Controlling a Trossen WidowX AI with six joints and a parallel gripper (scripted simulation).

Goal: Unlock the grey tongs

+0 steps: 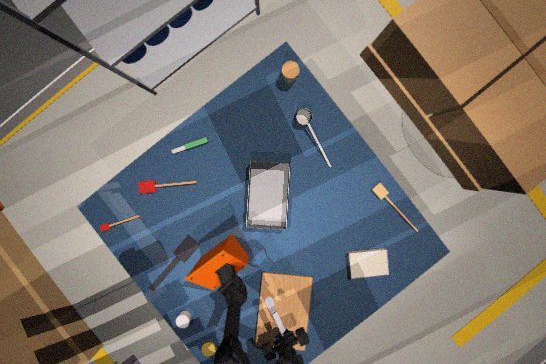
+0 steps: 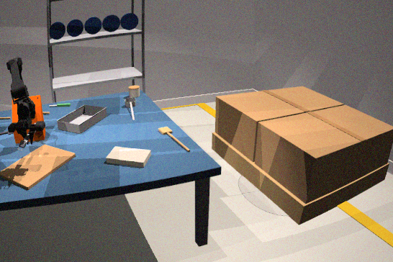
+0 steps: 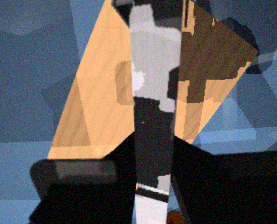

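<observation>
My gripper tip is 1 cm short of the wooden board, 1 cm to the right of it and 11 cm above it. Also, from my gripper tip: white block: 47 cm ahead, 5 cm to the right, 11 cm below; roasting tin: 30 cm ahead, 50 cm to the left, 9 cm below; black spatula: 25 cm behind, 52 cm to the left, 12 cm below.
</observation>
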